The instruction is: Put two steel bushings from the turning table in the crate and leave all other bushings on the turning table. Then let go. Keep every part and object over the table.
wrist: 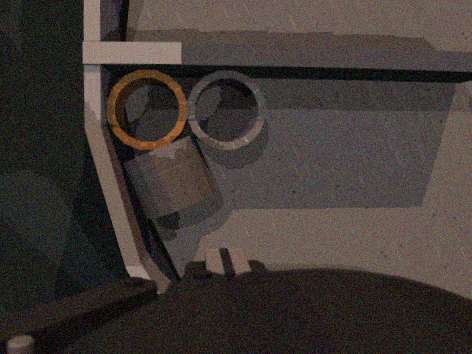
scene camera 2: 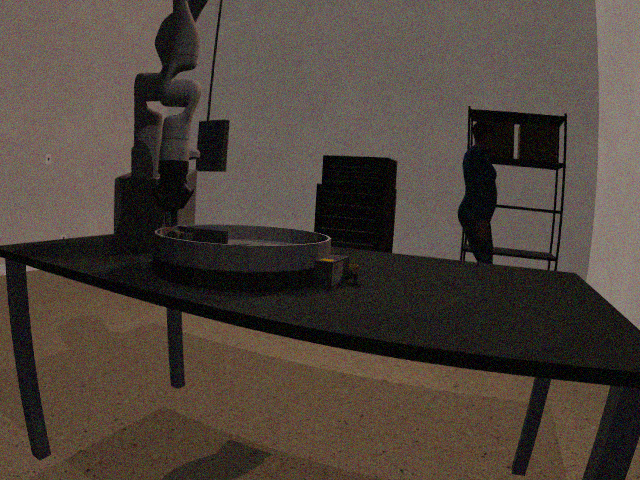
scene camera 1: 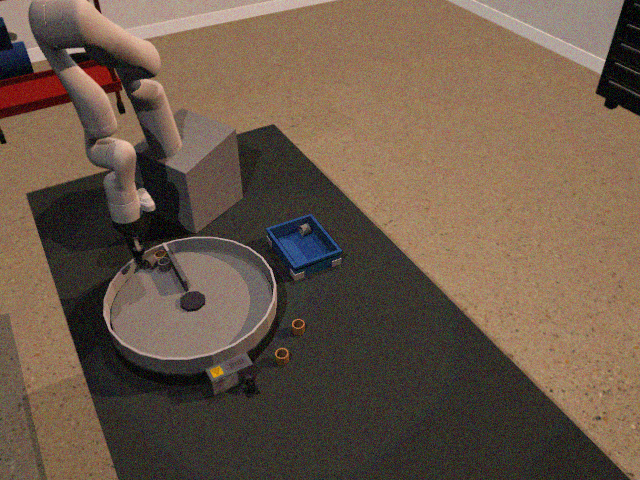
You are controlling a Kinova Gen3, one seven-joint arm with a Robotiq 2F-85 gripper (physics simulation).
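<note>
My gripper is shut and empty, low inside the rim of the turning table. In the wrist view a steel bushing lies on its side against the wall, just beyond the fingertips. Past it, an upright orange bushing stands in the corner by the wall and bar, beside an upright steel bushing. The blue crate holds one steel bushing in its back corner. The crate is not visible in scene view 2.
A fixed bar runs from the rim to the dark hub. Two orange bushings stand on the black table outside the turning table. A control box sits at its rim. The arm's pedestal stands behind.
</note>
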